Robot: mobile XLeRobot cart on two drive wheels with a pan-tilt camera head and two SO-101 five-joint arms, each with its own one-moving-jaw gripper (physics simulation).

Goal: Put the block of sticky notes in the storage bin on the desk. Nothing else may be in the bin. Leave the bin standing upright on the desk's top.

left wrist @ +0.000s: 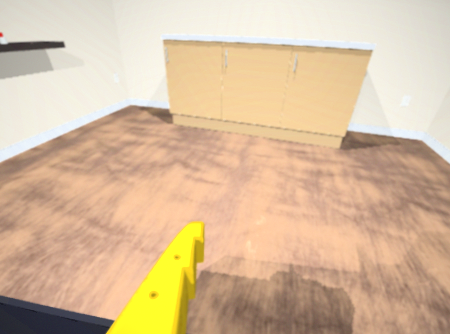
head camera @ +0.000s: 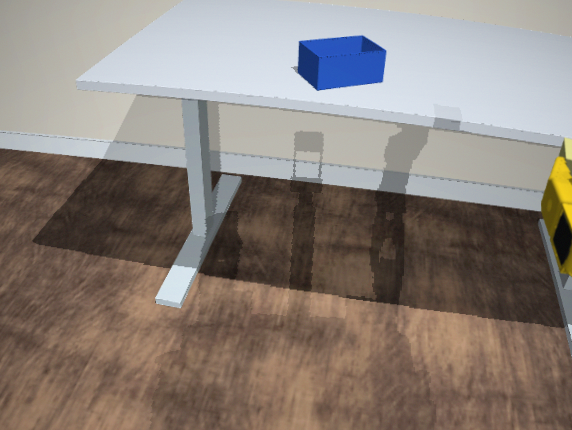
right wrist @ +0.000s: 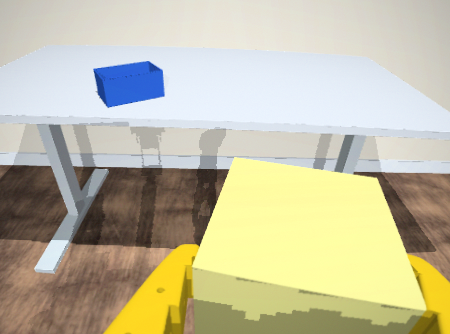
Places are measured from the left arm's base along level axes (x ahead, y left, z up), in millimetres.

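Pixels of known places: left hand at its tool point: point(left wrist: 204, 236); right hand at its tool point: point(head camera: 562, 162) point(right wrist: 198, 264).
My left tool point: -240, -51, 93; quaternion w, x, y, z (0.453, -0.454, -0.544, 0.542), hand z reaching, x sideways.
Note:
Behind a point stands the place of what it marks, as x, y, z.
The blue storage bin point(head camera: 350, 70) {1135, -260, -18} point(right wrist: 132, 89) {1133, -256, -19} stands upright on the white desk point(head camera: 225, 55) {1295, 29, -55} point(right wrist: 260, 90) {1201, -625, -55}, near its front edge; its floor is hidden. My right gripper point(right wrist: 305, 280) is shut on the pale yellow block of sticky notes point(right wrist: 305, 225) {419, -402, 205}, one jaw on each side, in front of the desk and right of the bin in the right wrist view. At the head view's right edge, part of the right gripper and a sliver of the block point(head camera: 568, 150) {426, -383, 205} show. In the left wrist view, one notched jaw of my left gripper shows; it is fully open and empty, over the floor.
The desk's left leg point(head camera: 196, 170) {1449, 153, -488} point(right wrist: 62, 170) {1447, 139, -481} stands on a long foot. The right leg point(right wrist: 350, 152) {1256, -1050, -339} is partly behind the block. A wooden cabinet point(left wrist: 257, 85) {-2295, -14, -251} stands by the wall in the left wrist view, with a dark wall shelf point(left wrist: 35, 46) {-1838, -1743, 48} at upper left.

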